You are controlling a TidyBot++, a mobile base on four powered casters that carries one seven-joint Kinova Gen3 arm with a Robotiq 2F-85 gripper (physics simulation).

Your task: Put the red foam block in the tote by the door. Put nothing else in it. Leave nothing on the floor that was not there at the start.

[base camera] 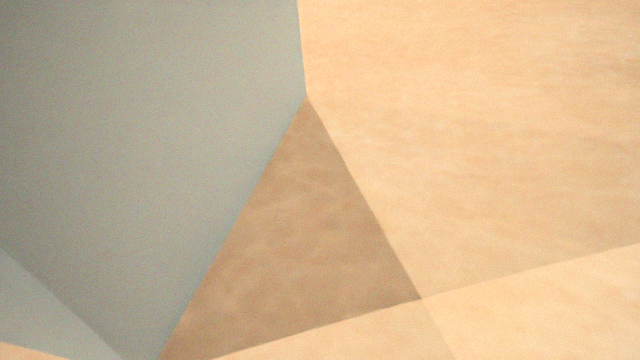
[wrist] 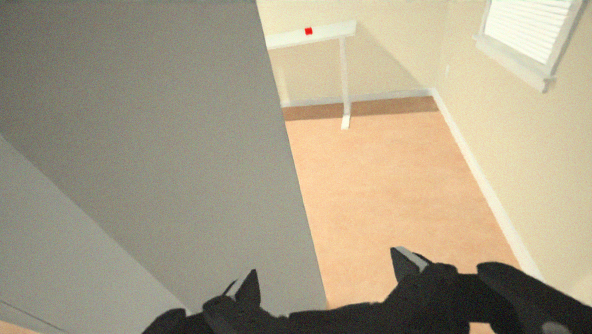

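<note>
A small red block lies on a narrow white table against the far wall in the wrist view; it is far from the gripper, and whether it is foam cannot be told. My gripper is open, with no object between its fingers, at the bottom of the wrist view. The tote and the door do not show in either view.
A large grey panel-like body stands close on the left in both views and hides the left part of the white table. A window is in the right wall. The table's leg stands on the floor.
</note>
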